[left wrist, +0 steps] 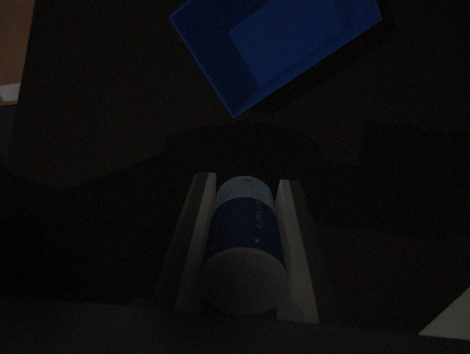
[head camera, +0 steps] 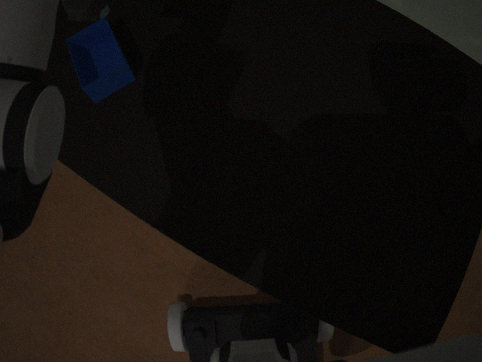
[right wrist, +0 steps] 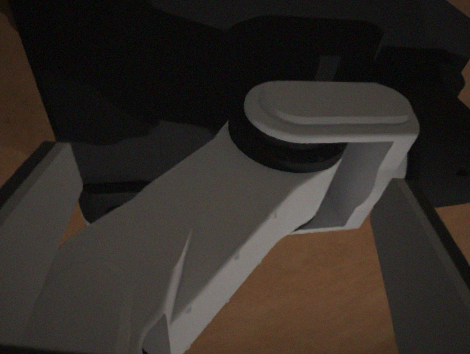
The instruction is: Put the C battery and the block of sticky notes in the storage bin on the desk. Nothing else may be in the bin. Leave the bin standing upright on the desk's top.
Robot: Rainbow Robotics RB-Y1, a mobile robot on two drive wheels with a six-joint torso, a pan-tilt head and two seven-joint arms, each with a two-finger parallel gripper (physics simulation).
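Places are measured from the robot's base along level axes (x back, y left, z down), in metres.
Where they show: left gripper, between the fingertips: [left wrist: 246,192] [head camera: 96,10]; right gripper, between the fingertips: [right wrist: 231,181]; robot's base, origin of its link: [head camera: 250,319].
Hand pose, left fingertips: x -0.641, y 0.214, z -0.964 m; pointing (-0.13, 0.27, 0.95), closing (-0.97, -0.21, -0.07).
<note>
Each offset is from my left fingertips to the centre of the thing. "pt": to the spot under its first point. Level surfaces: height alone.
My left gripper [left wrist: 246,192] is shut on the C battery @[dz -0.019, dx +0.003, dy -0.008 m] [left wrist: 245,227], which has a dark blue band and pale ends and lies lengthwise between the fingers. The blue storage bin @[dz +0.206, dx -0.049, dy +0.082 m] [head camera: 114,57] [left wrist: 306,59] stands upright on the dark desk @[dz +0.244 m] [head camera: 300,200] [left wrist: 100,125], beyond the fingertips in the left wrist view. The part of its inside that shows is plain blue. In the head camera, the bin is at the upper left, beside the partly visible left hand. My right gripper [right wrist: 231,181] is open, with no object held between its fingers. The sticky notes do not show in any view.
The left arm [head camera: 45,135] fills the left edge of the head camera. The robot's base [head camera: 280,320] shows near the desk's lower edge. A white arm part @[pt dz +0.583, dx +0.765, dy -0.265 m] [right wrist: 210,200] crosses the right wrist view, over brown floor @[dz +0.963 m] [right wrist: 300,290]. Dark shadows cover much of the desk.
</note>
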